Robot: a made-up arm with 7 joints.
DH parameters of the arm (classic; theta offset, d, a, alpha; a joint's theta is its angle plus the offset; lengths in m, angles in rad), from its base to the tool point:
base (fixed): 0 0.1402 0 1.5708
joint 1: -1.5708 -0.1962 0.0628 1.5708
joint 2: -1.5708 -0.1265 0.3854 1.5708
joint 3: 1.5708 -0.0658 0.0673 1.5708
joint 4: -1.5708 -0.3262 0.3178 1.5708
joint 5: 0 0.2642 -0.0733 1.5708
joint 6: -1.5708 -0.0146 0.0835 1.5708
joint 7: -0.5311 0 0.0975 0
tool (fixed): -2.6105 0.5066 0 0
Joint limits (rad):
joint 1: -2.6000..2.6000
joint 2: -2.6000..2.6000
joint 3: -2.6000..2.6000
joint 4: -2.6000..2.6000
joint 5: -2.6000..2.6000
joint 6: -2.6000..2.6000
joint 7: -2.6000..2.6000
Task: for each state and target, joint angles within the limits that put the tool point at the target. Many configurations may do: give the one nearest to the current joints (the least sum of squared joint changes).
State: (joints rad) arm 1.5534 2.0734 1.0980 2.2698 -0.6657 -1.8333 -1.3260
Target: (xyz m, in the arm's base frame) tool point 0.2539 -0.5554 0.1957
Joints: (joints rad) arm 1.5408 1.3613 1.0961 1.7332 -0.5296 -1.3500 -1.2413
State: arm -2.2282 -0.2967 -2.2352 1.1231 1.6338 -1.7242 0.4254
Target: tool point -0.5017 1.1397 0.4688
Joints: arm -1.9915 -0.4837 -2.2698 1.1575 1.6232 -2.1001 0.3950
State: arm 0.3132 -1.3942 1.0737 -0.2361 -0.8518 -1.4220 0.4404
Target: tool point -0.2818 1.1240 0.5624
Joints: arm 0.7716 -0.8649 1.6328 0.0862 -1.1612 -1.4018 0.3535
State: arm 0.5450 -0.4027 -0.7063 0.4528 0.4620 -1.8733 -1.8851
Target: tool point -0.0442 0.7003 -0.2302
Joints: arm 0.1677 -1.3787 -1.4124 0.5085 0.4387 -1.4164 -1.8069
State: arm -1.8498 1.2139 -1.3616 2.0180 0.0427 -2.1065 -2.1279
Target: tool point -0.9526 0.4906 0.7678
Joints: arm -1.5403 0.9325 -0.8045 2.2256 0.1858 -2.1894 -2.1126
